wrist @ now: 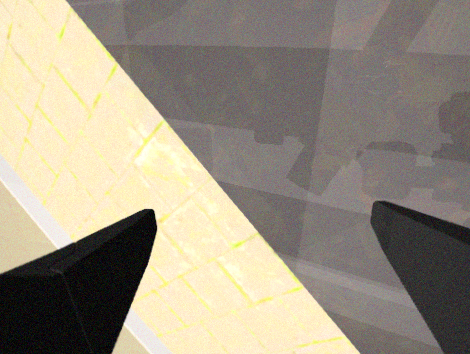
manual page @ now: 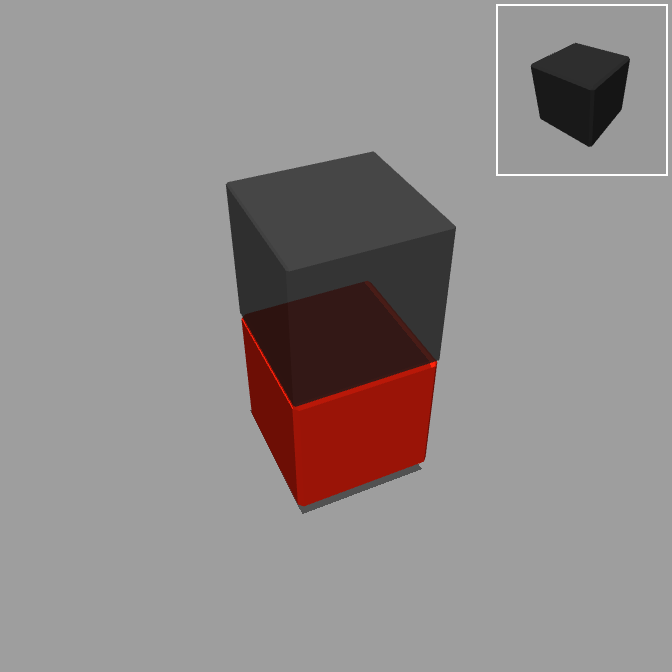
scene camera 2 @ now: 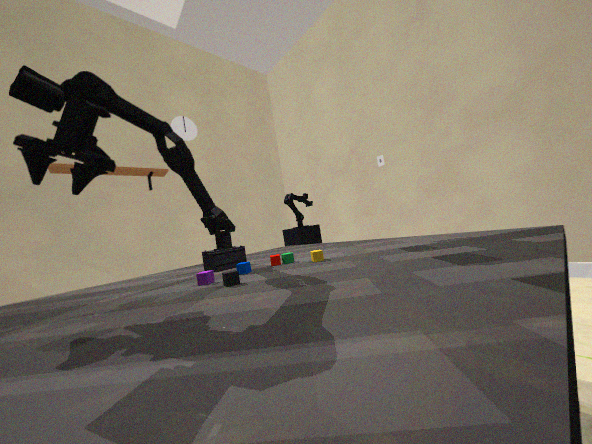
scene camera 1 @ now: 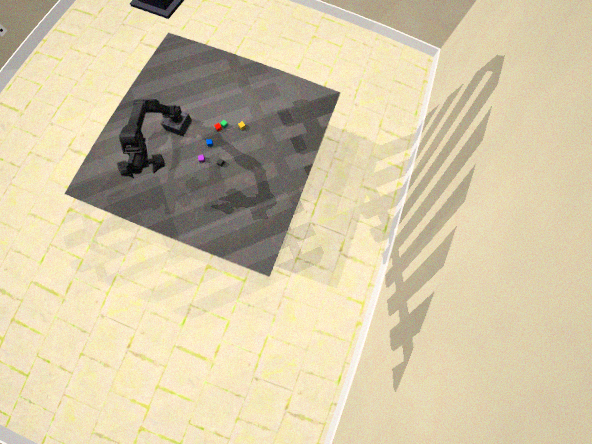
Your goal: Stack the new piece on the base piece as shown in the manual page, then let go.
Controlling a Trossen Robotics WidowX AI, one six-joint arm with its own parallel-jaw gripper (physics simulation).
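Pixels of known places: gripper, between the fingertips: (wrist: 262,215) (scene camera 2: 55,189) (scene camera 1: 143,175); arm's base, origin of its link: (scene camera 2: 224,248) (scene camera 1: 176,118).
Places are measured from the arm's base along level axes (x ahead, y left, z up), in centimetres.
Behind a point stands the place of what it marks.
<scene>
Six small cubes lie apart or side by side on the dark table: purple (scene camera 1: 201,158) {y -15.2, x 23.7, z -4.3 cm} (scene camera 2: 205,278) {y -15.4, x 25.0, z -5.8 cm}, black (scene camera 1: 220,162) {y -12.8, x 34.9, z -4.3 cm} (scene camera 2: 231,278) {y -12.7, x 35.7, z -5.7 cm}, blue (scene camera 1: 209,142) {y -4.0, x 22.9, z -4.3 cm} (scene camera 2: 243,268) {y -4.3, x 24.0, z -5.7 cm}, red (scene camera 1: 218,126) {y 7.9, x 22.7, z -4.3 cm} (scene camera 2: 275,260) {y 7.2, x 23.5, z -5.8 cm}, green (scene camera 1: 224,123) {y 11.3, x 25.0, z -4.3 cm} (scene camera 2: 287,258) {y 10.5, x 25.7, z -5.8 cm} and yellow (scene camera 1: 242,125) {y 14.7, x 35.5, z -4.3 cm} (scene camera 2: 317,256) {y 14.2, x 36.0, z -5.9 cm}. Red and green are very close together; whether they touch is unclear. None is stacked. Which are the base and new pieces cannot be told. My gripper (scene camera 1: 141,166) {y -41.8, x 14.4, z 20.3 cm} (scene camera 2: 56,187) {y -41.8, x 14.4, z 20.3 cm} (wrist: 262,215) {y -41.8, x 14.4, z 20.3 cm} is wide open and empty, high above the table, off to the side of the purple cube. No cube shows in the wrist view.
The dark patterned table (scene camera 1: 235,250) {y -55.2, x 64.8, z -7.4 cm} (scene camera 2: 400,390) {y -20.3, x 79.4, z -7.4 cm} (wrist: 240,80) {y -49.9, x 4.0, z -7.4 cm} has its edge running diagonally below my fingers in the wrist view, with pale tiled floor (scene camera 1: 200,350) (wrist: 115,160) beyond. A second arm (scene camera 2: 295,207) stands on a black block (scene camera 2: 302,235) in the background. A wooden shelf (scene camera 2: 137,171) is on the wall.
</scene>
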